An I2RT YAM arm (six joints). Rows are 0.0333 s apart.
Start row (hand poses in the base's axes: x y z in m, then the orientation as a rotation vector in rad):
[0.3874 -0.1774 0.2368 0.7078 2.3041 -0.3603]
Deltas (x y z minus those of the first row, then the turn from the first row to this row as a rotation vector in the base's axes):
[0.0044 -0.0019 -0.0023 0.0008 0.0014 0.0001]
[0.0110 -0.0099 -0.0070 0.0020 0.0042 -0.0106]
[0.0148 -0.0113 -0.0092 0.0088 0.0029 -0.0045]
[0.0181 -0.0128 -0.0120 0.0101 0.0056 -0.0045]
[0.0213 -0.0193 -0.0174 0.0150 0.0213 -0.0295]
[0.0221 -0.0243 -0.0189 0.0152 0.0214 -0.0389]
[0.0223 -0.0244 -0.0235 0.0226 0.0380 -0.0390]
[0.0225 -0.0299 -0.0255 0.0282 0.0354 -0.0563]
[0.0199 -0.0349 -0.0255 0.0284 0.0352 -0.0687]
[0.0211 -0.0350 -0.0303 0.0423 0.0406 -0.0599]
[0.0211 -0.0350 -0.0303 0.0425 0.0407 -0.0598]
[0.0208 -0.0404 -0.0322 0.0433 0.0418 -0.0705]
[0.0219 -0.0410 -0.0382 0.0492 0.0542 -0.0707]
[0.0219 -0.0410 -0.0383 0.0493 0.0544 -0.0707]
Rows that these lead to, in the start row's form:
[0.3918 -0.1793 0.2345 0.7080 2.3057 -0.3600]
[0.3984 -0.1873 0.2298 0.7211 2.3058 -0.3647]
[0.4022 -0.1887 0.2276 0.7174 2.3085 -0.3537]
[0.4055 -0.1902 0.2248 0.7179 2.3115 -0.3534]
[0.4087 -0.1967 0.2194 0.7495 2.3207 -0.3661]
[0.4095 -0.2017 0.2179 0.7606 2.3181 -0.3703]
[0.4097 -0.2018 0.2133 0.7641 2.3362 -0.3691]
[0.4099 -0.2073 0.2113 0.7875 2.3303 -0.3696]
[0.4073 -0.2123 0.2113 0.8022 2.3264 -0.3750]
[0.4085 -0.2124 0.2065 0.7987 2.3386 -0.3573]
[0.4085 -0.2124 0.2065 0.7987 2.3388 -0.3571]
[0.4082 -0.2178 0.2046 0.8118 2.3368 -0.3616]
[0.4093 -0.2184 0.1986 0.8148 2.3503 -0.3603]
[0.4093 -0.2184 0.1985 0.8149 2.3506 -0.3603]

